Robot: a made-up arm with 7 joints.
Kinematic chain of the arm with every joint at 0, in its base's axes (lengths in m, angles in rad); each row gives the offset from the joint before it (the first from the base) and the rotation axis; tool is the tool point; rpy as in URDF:
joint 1: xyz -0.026 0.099 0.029 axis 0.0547 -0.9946 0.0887
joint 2: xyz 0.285 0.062 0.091 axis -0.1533 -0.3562 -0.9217
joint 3: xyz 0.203 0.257 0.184 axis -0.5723 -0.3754 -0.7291
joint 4: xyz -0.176 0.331 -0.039 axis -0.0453 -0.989 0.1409
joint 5: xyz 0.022 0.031 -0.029 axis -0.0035 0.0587 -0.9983
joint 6: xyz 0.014 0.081 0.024 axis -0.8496 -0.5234 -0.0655
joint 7: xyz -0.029 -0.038 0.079 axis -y
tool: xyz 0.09 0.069 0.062 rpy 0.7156 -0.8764 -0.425
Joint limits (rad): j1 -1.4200..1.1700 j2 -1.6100..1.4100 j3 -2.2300..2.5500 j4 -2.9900..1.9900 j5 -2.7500..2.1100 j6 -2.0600..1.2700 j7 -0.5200..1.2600
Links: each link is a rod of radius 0.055 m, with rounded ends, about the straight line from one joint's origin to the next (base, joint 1, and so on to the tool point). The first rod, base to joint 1, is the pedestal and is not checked.
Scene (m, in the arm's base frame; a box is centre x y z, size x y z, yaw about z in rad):
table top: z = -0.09
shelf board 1: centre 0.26 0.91 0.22 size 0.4 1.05 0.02 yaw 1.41
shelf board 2: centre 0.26 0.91 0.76 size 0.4 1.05 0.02 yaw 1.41
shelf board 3: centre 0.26 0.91 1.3 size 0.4 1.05 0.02 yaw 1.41
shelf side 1: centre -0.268 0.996 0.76 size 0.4 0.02 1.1 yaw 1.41
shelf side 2: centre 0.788 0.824 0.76 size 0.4 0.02 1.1 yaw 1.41
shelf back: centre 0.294 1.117 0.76 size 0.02 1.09 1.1 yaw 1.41
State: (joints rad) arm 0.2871 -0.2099 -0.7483 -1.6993 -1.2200 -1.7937 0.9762
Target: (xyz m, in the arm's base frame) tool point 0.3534 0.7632 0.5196
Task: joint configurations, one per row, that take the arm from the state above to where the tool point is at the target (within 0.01 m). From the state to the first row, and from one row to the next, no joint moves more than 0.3 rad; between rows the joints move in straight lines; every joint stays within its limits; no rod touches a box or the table.
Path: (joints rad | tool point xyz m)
1: 0.3656 0.0600 -0.6304 -1.6195 -1.2665 -1.6940 0.9729 | 0.0134 0.7677 0.3686
2: 0.4442 0.3300 -0.5125 -1.5396 -1.3131 -1.5942 0.9696 | 0.1924 0.8070 0.4134
3: 0.5227 0.5999 -0.3946 -1.4598 -1.3596 -1.4945 0.9662 | 0.3534 0.7632 0.5196

